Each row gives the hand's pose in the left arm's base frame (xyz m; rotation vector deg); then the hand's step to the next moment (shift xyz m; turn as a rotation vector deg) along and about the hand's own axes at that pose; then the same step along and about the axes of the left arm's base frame.
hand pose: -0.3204 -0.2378 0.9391 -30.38 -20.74 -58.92
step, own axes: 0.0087 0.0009 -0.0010 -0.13 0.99 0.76
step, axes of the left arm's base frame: 0.0050 -0.0064 0.0035 0.78 0.93 0.31
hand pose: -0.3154 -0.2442 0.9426 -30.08 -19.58 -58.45
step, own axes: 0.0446 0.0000 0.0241 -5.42 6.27 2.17
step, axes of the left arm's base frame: 0.0210 -0.0183 0.0423 2.77 7.70 -2.53
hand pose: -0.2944 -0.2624 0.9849 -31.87 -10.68 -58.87
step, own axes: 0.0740 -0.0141 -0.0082 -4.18 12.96 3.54
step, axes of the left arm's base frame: 0.0253 -0.0659 0.0276 9.24 10.11 -3.21
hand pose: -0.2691 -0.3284 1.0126 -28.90 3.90 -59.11
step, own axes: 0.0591 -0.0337 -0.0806 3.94 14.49 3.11
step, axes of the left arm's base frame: -0.0193 -0.0928 -0.0462 14.59 3.80 -2.80
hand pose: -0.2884 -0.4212 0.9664 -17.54 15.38 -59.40
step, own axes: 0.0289 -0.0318 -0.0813 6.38 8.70 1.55
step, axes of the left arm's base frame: -0.0406 -0.0501 -0.0655 10.59 -1.26 -2.27
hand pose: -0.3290 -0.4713 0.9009 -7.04 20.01 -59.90
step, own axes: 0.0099 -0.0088 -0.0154 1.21 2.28 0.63
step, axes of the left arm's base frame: -0.0080 -0.0119 -0.0143 2.64 0.06 -0.28
